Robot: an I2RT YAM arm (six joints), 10 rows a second.
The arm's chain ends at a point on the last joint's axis. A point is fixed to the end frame.
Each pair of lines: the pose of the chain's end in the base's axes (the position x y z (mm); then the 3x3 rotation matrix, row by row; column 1 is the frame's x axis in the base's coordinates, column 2 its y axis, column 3 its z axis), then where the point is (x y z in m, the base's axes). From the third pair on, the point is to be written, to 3 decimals.
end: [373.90, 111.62, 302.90], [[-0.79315, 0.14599, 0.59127], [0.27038, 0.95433, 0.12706], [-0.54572, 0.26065, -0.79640]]
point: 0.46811 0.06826 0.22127
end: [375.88, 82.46, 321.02], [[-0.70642, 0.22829, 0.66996], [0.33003, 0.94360, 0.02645], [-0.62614, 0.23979, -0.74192]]
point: 0.47150 0.02554 0.25006
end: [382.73, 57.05, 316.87], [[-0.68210, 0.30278, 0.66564], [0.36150, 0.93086, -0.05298], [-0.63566, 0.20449, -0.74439]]
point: 0.473 -0.010 0.248
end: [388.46, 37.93, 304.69], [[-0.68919, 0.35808, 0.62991], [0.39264, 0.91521, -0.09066], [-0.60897, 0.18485, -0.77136]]
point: 0.472 -0.034 0.232
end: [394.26, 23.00, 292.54], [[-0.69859, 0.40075, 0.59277], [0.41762, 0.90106, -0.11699], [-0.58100, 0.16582, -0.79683]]
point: 0.472 -0.052 0.217
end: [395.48, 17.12, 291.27], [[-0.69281, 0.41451, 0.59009], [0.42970, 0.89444, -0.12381], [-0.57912, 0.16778, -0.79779]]
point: 0.472 -0.059 0.215
